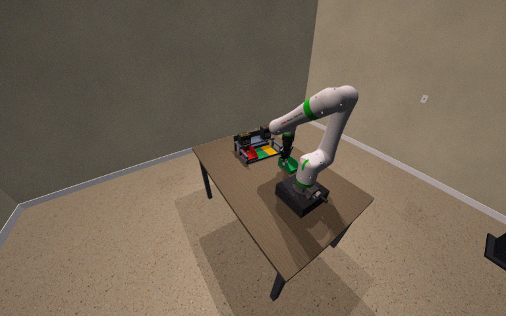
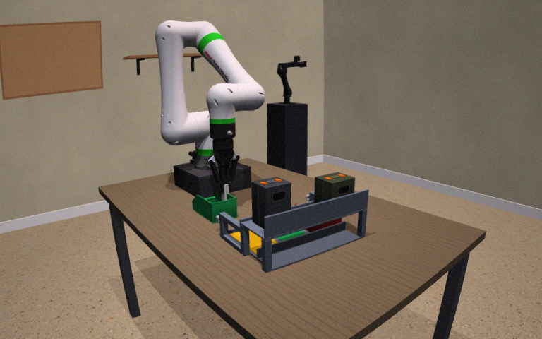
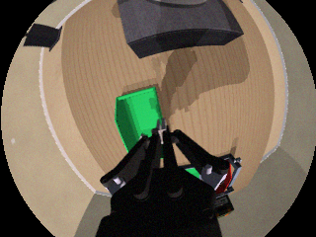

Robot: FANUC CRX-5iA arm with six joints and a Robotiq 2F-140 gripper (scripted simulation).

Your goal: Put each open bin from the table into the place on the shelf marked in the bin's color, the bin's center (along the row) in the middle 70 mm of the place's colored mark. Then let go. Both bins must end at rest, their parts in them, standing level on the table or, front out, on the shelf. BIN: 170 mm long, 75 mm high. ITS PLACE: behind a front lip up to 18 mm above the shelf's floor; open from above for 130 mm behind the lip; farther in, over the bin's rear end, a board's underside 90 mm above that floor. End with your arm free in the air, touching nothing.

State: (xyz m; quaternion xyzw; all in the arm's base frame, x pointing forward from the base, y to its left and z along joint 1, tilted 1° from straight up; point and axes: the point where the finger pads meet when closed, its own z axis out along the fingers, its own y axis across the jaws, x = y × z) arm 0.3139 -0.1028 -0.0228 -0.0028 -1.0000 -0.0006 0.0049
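Now: hand 5 cm to the left of the green bin and 4 cm above it. The rest, counted from my hand: olive box: 40 cm ahead, 16 cm to the left, 7 cm above; then black box: 39 cm ahead, 7 cm to the right, 9 cm above; then red bin: 31 cm ahead, 17 cm to the left, 3 cm below.
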